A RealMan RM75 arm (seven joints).
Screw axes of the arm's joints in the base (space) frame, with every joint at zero. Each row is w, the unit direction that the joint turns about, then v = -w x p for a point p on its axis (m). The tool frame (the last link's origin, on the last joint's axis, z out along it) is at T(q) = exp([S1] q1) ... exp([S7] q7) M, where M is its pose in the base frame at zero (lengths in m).
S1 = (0, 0, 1, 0, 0, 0)
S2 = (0, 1, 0, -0.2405, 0, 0)
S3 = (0, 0, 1, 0, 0, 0)
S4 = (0, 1, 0, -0.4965, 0, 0)
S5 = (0, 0, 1, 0, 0, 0)
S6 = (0, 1, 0, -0.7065, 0, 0)
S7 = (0, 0, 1, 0, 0, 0)
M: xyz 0 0 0.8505 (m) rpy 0 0 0 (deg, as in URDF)
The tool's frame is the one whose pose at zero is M.
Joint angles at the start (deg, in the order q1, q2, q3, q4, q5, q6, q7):
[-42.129, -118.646, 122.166, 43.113, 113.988, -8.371, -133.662]
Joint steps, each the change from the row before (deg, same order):
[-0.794, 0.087, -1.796, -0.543, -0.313, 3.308, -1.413]
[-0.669, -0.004, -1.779, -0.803, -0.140, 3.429, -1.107]
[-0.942, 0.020, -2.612, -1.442, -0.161, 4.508, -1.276]
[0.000, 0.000, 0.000, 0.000, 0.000, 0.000, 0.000]
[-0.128, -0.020, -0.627, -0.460, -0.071, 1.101, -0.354]
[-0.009, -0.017, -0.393, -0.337, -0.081, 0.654, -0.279]
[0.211, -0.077, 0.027, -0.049, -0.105, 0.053, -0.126]
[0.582, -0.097, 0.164, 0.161, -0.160, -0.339, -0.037]
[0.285, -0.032, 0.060, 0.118, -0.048, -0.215, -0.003]
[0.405, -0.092, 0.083, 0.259, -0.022, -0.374, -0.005]
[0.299, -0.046, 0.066, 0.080, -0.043, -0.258, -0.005]
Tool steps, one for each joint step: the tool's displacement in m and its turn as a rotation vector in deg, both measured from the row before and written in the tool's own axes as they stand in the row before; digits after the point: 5 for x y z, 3 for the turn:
[-0.00110, -0.00264, 0.00247, -1.083, -1.942, -2.400]
[-0.00325, -0.00197, 0.00181, -1.143, -2.314, -2.091]
[-0.00527, -0.00424, 0.00195, -1.235, -3.251, -2.821]
[0.00000, 0.00000, 0.00000, 0.000, 0.000, 0.000]
[-0.00258, -0.00112, 0.00023, -0.266, -0.953, -0.866]
[-0.00235, -0.00093, 0.00001, -0.109, -0.659, -0.695]
[-0.00199, 0.00045, -0.00028, -0.034, -0.221, -0.393]
[-0.00314, 0.00040, -0.00098, 0.165, -0.028, -0.492]
[-0.00119, -0.00001, -0.00052, 0.123, 0.061, -0.201]
[-0.00104, 0.00052, -0.00068, 0.148, 0.224, -0.262]
[-0.00143, -0.00007, -0.00054, 0.160, 0.049, -0.213]

